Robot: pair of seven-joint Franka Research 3 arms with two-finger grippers.
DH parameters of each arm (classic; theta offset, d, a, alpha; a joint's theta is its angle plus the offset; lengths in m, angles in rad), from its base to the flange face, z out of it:
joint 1: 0 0.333 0 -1.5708
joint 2: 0 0 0 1.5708
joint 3: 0 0.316 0.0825 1.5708
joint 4: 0 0 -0.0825 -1.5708
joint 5: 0 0.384 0 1.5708
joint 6: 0 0 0.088 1.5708
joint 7: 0 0.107 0 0
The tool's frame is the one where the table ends.
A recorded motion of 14 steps. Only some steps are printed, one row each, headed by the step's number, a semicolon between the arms.
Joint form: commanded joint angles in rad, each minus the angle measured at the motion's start. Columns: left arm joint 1, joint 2, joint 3, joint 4, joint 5, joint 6, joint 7; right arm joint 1, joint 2, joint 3, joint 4, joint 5, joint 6, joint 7.
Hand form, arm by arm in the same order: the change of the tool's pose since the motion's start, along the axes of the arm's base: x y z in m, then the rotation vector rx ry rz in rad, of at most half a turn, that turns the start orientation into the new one. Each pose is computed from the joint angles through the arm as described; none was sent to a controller.
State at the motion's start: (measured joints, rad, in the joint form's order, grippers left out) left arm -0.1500 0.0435 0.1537 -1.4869 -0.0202 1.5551 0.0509; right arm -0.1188 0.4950 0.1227 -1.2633 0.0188 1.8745 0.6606
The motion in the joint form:
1: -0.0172 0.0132 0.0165 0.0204 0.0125 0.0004 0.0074; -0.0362 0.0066 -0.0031 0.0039 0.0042 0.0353 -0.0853
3: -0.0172 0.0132 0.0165 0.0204 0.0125 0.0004 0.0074; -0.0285 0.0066 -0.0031 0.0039 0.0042 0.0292 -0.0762
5: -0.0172 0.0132 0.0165 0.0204 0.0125 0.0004 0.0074; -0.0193 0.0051 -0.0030 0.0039 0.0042 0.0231 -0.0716
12: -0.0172 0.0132 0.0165 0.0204 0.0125 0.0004 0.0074; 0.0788 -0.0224 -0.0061 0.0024 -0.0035 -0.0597 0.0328
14: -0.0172 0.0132 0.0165 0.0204 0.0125 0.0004 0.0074; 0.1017 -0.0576 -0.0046 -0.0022 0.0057 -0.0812 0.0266
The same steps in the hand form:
1: 0.0041 0.0000 0.0023 0.0157 -0.0079 -0.0077; 0.0036 -0.0280 0.0007 -0.0095 -0.0386 0.0416
3: 0.0041 0.0000 0.0023 0.0157 -0.0079 -0.0077; 0.0033 -0.0224 0.0001 -0.0077 -0.0319 0.0408
5: 0.0041 0.0000 0.0023 0.0157 -0.0079 -0.0077; 0.0028 -0.0156 0.0005 -0.0067 -0.0270 0.0460
12: 0.0041 0.0000 0.0023 0.0157 -0.0079 -0.0077; -0.0100 0.0528 0.0109 -0.0061 0.0373 0.0456
14: 0.0041 0.0000 0.0023 0.0157 -0.0079 -0.0077; -0.0198 0.0707 0.0313 -0.0006 0.0282 0.0766

